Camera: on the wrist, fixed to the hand. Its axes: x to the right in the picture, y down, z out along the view.
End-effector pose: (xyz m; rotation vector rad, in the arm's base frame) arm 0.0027 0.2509 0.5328 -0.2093 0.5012 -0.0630
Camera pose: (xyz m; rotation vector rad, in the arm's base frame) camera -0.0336 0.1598 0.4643 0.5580 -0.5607 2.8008
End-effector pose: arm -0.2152 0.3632 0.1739 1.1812 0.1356 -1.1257
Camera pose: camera -0.2245 0.4336 0.0777 -0.2693 -1.6545 1.1579
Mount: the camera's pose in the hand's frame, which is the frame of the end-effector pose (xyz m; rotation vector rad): 0.0105 -0.0746 -0.0929 -0.1100 -0.9517 2.9619
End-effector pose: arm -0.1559 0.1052 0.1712 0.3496 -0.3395 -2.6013
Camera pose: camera -0.1689 0.1471 0.0599 -0.8689 -0.3440 0.3670
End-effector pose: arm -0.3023 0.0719 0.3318 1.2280 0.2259 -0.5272
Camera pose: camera -0.3199 0.1385 0.2340 0.0145 -2.0448 1.5106
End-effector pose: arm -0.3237 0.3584 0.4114 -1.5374 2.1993 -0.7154
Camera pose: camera -0.3227 0.3461 0.5304 1.5965 1.1867 0.8919
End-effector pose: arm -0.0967 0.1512 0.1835 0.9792 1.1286 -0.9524
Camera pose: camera -0.1906 0.2172 0.1498 0.7645 -1.3580 1.1319
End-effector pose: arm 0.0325 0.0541 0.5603 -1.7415 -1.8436 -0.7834
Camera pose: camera -0.0463 -0.0046 0.6285 -2.2768 1.6242 1.2086
